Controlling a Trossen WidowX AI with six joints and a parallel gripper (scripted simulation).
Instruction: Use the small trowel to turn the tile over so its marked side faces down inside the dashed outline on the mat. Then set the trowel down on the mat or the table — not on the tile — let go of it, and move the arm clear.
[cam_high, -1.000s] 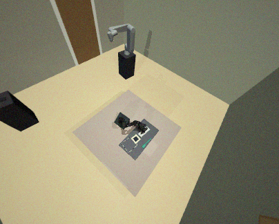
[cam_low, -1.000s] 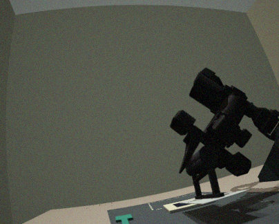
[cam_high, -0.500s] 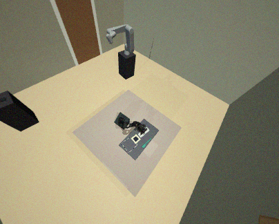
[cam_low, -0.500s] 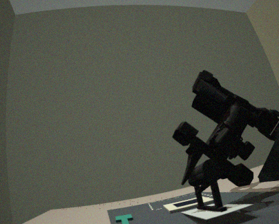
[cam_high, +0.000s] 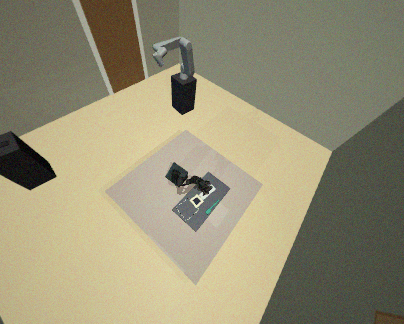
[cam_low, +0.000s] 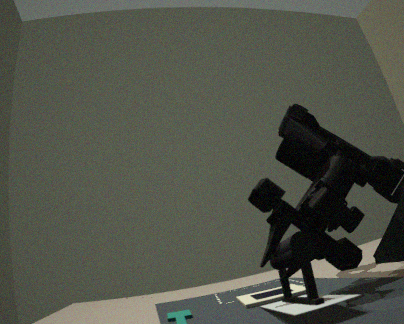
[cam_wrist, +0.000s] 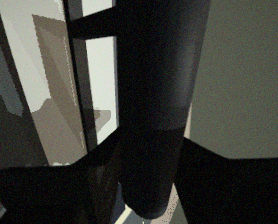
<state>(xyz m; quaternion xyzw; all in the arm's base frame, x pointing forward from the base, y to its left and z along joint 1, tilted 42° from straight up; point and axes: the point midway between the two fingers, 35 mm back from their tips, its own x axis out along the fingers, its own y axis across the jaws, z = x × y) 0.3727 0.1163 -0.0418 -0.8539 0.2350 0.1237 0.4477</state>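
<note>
Now: gripper tip 80 mm above the dark mat and 70 mm to the left of it. Also, from my gripper tip: tile: 140 mm to the right, 50 mm below, 30 mm behind.
</note>
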